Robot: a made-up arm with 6 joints. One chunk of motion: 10 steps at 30 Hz.
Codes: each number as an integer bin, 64 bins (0 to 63) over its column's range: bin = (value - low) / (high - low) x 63, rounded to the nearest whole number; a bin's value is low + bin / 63 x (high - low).
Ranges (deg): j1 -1.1..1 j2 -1.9..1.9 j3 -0.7..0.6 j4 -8.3..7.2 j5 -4..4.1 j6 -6.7..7
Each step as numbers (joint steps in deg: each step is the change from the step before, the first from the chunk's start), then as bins.
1 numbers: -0.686 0.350 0.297 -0.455 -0.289 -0.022
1 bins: 12 37 48 32 29 31
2 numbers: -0.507 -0.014 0.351 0.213 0.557 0.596
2 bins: 18 31 51 35 35 34
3 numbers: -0.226 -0.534 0.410 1.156 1.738 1.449
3 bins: 26 23 54 38 45 37
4 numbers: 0.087 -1.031 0.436 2.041 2.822 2.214
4 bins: 36 14 55 42 53 41
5 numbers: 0.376 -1.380 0.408 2.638 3.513 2.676
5 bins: 44 9 54 44 58 43
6 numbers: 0.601 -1.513 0.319 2.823 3.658 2.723
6 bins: 51 6 49 45 60 43
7 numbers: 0.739 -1.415 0.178 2.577 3.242 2.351
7 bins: 55 8 43 44 56 42
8 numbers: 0.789 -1.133 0.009 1.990 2.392 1.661
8 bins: 57 13 34 42 50 38
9 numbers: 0.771 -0.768 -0.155 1.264 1.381 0.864
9 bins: 56 19 26 39 42 35
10 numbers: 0.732 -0.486 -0.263 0.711 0.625 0.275
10 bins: 55 23 21 37 36 32
